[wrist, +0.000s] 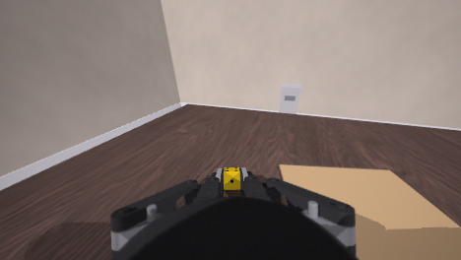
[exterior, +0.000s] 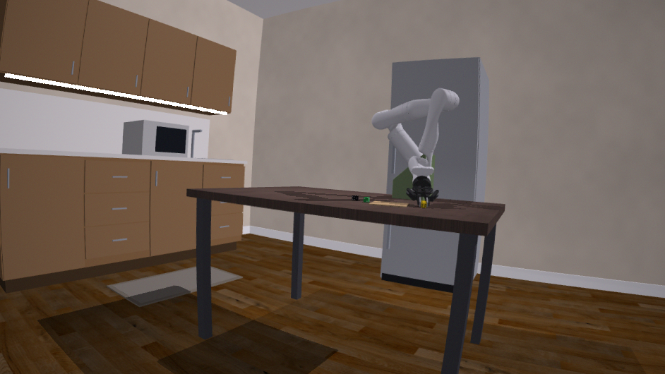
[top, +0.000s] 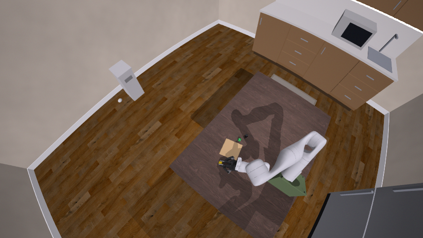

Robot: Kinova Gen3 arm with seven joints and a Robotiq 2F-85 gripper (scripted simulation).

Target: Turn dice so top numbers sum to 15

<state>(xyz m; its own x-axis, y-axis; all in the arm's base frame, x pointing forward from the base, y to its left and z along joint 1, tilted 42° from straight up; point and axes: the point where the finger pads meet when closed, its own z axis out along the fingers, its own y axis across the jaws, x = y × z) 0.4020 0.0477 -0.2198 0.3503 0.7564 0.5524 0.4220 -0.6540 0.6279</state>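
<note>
The yellow die lies 10 mm ahead of my hand and 10 mm below it. The rest, counted from my hand: black die: 300 mm to the right, 10 mm below; green die: 20 mm ahead, 230 mm to the right, 10 mm below; tan mat: 20 mm ahead, 130 mm to the right, 20 mm below.
</note>
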